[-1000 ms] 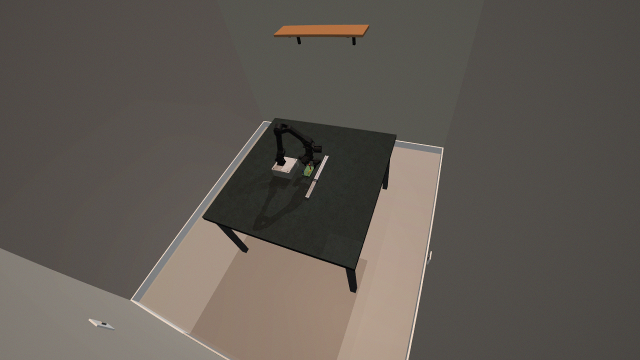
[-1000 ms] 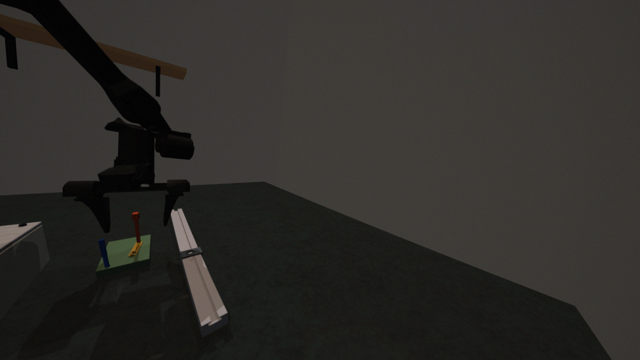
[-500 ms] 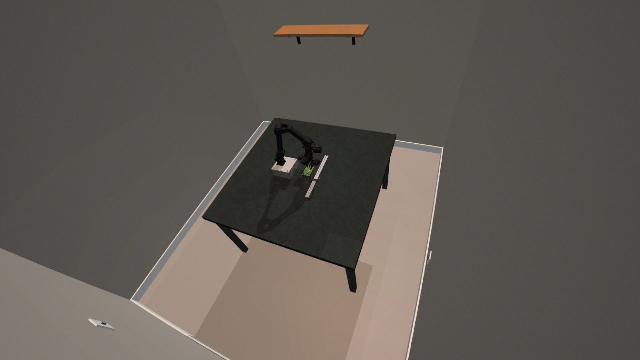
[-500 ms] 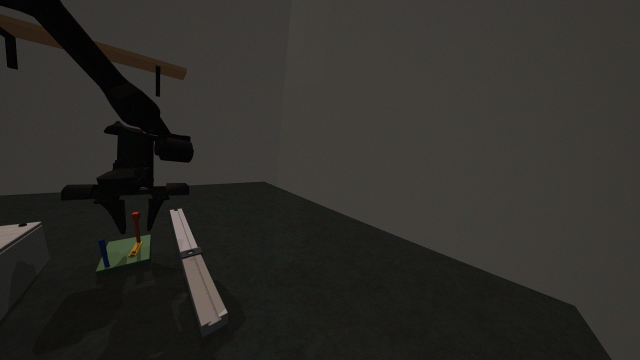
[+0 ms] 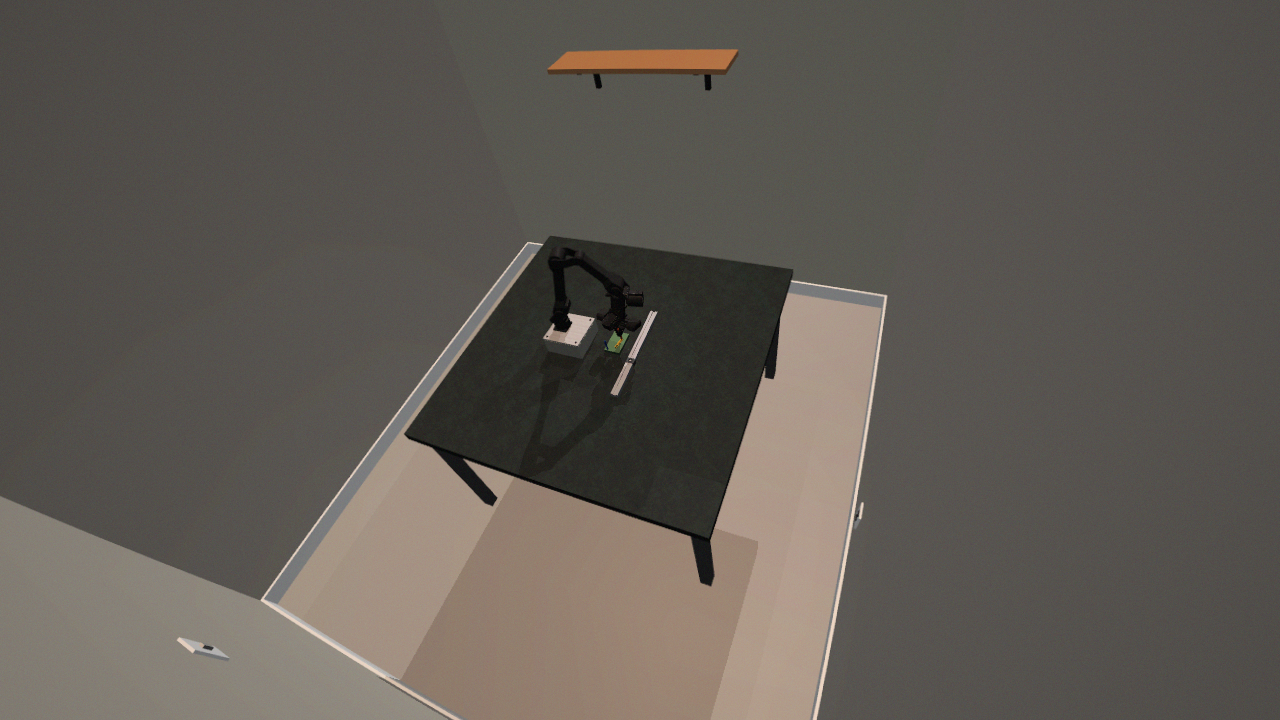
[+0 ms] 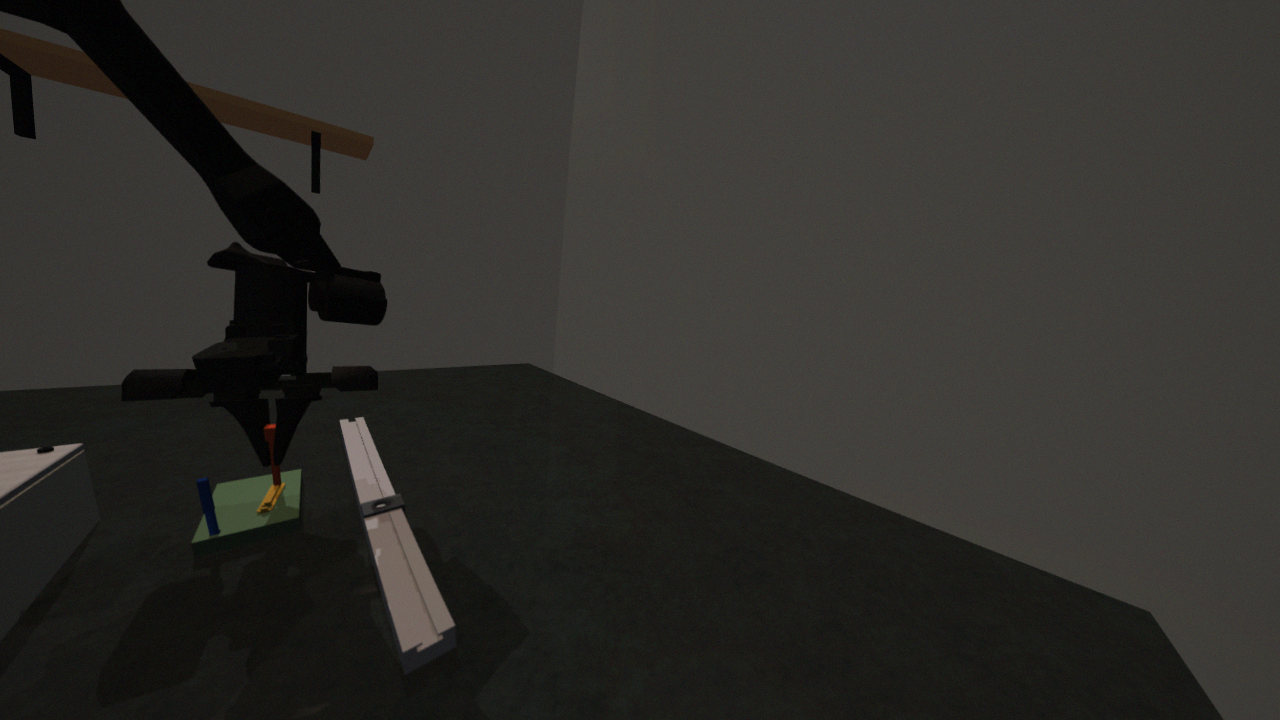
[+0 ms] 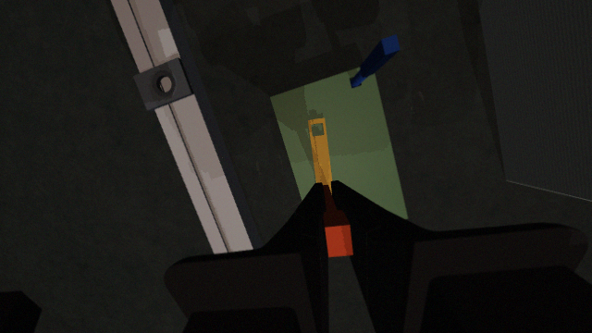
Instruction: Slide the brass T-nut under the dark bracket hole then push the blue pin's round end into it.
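The green tray is 40 mm below my gripper tip, 30 mm to the right of it and 30 mm behind it. Round my gripper tip: aluminum rail: 80 mm ahead, 70 mm to the right, 30 mm below; brass T-nut: 20 mm to the right; blue pin: 50 mm to the right, 40 mm behind, 20 mm below.
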